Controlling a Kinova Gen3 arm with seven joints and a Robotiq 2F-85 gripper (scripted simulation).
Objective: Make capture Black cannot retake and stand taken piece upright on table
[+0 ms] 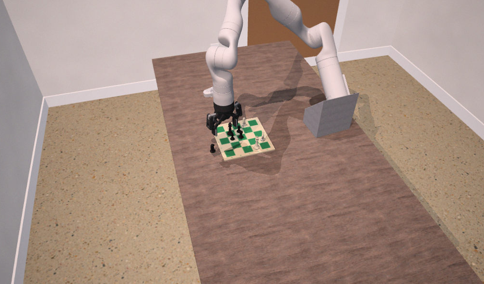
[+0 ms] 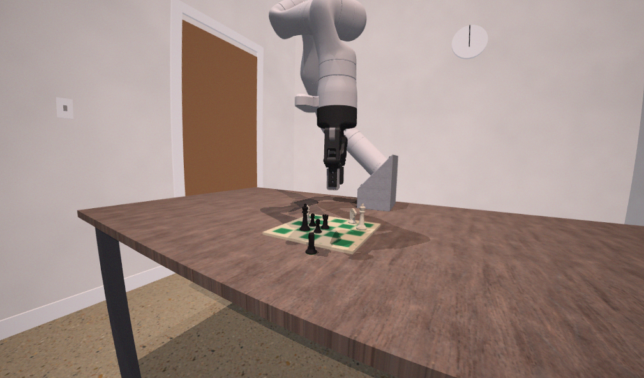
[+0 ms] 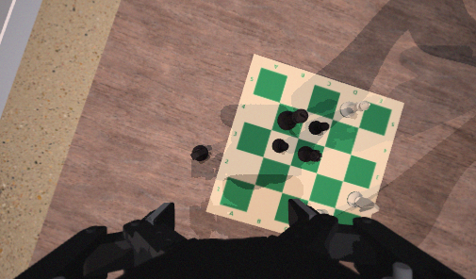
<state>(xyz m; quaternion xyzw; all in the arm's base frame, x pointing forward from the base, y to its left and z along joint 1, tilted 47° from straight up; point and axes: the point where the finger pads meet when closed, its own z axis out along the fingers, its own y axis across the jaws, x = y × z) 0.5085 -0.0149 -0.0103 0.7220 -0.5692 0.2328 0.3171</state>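
The cream chessboard lies 90 mm behind my hand, 60 mm to the right of it and 120 mm below it. From my hand the other things lie so: white pawn 130 mm behind, 130 mm to the right, 100 mm below; then black king 60 mm behind, 100 mm to the right, 90 mm below.
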